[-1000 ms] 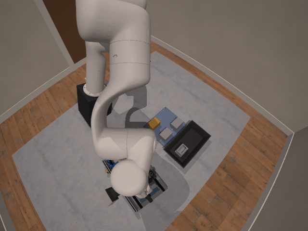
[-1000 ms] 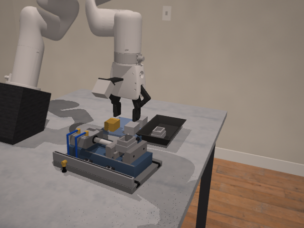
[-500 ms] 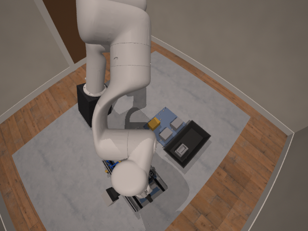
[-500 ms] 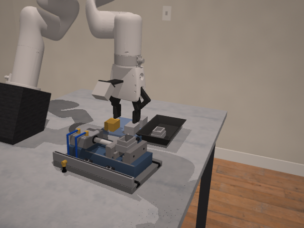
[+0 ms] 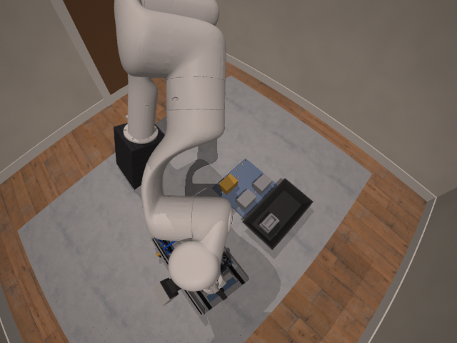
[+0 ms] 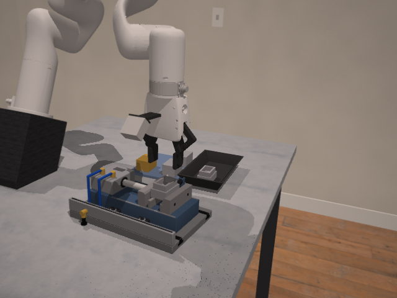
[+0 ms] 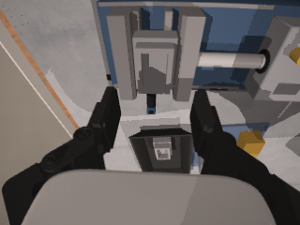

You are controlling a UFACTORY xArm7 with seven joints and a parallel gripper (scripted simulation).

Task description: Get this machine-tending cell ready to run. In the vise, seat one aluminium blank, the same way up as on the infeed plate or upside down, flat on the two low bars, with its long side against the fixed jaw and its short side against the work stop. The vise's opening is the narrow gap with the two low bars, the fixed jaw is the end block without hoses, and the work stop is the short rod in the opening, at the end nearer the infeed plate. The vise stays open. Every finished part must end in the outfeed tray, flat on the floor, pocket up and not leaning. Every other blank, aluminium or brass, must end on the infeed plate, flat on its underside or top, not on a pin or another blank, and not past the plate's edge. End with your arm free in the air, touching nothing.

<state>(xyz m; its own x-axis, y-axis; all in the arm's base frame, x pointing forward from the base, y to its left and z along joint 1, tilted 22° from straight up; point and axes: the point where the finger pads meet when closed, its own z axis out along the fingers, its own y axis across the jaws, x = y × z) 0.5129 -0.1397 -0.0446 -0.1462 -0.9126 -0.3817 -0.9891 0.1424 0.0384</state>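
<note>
Right now the piston rod is 9 cm below my hand, 8 cm behind it and 1 cm to the left of it. The rest, counted from my hand: grey rail: 14 cm below, 8 cm to the right, 8 cm behind; then vise bed: 13 cm below, 6 cm behind, 1 cm to the left; then brass blank: 28 cm to the left, 19 cm behind, 15 cm below.
</note>
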